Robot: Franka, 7 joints.
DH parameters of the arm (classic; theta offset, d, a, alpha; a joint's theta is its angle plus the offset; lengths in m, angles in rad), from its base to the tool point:
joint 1: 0 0.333 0 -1.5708
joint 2: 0 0 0 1.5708
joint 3: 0 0.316 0.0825 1.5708
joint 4: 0 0 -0.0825 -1.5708
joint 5: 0 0.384 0 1.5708
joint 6: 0 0 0.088 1.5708
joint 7: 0 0.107 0 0
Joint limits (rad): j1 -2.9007..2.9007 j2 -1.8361..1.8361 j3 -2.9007..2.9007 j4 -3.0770..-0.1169 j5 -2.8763..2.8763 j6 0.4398..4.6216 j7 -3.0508..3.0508
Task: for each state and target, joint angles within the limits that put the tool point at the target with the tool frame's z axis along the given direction. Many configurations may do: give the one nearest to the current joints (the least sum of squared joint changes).
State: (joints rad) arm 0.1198 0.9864 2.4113 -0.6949 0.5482 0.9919 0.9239
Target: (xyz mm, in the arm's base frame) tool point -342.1 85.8 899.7 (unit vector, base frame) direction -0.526 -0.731 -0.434
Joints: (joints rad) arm 0.2379 0.4914 2.7262 -1.5207 0.7758 1.6628 0.9239
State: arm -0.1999 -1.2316 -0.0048 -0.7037 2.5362 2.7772 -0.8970
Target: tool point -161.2 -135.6 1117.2 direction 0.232 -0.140 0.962
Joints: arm -0.6071 -0.6329 -0.3425 -0.9604 1.8582 2.8444 -0.8970
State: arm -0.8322 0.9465 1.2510 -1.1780 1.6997 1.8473 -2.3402
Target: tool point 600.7 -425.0 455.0 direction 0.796 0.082 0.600
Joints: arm -1.4459 0.8584 1.1026 -1.4951 2.0213 2.1453 -2.3402
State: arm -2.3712 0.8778 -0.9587 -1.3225 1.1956 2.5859 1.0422
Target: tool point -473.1 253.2 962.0 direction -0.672 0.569 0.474
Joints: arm -2.8585 0.5589 -1.3906 -0.8363 1.0983 3.1115 1.0422
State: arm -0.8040 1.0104 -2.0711 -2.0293 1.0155 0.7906 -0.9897
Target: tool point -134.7 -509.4 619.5 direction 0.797 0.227 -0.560
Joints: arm -0.9205 0.6796 -1.7037 -1.4035 1.3609 0.5121 -0.9897
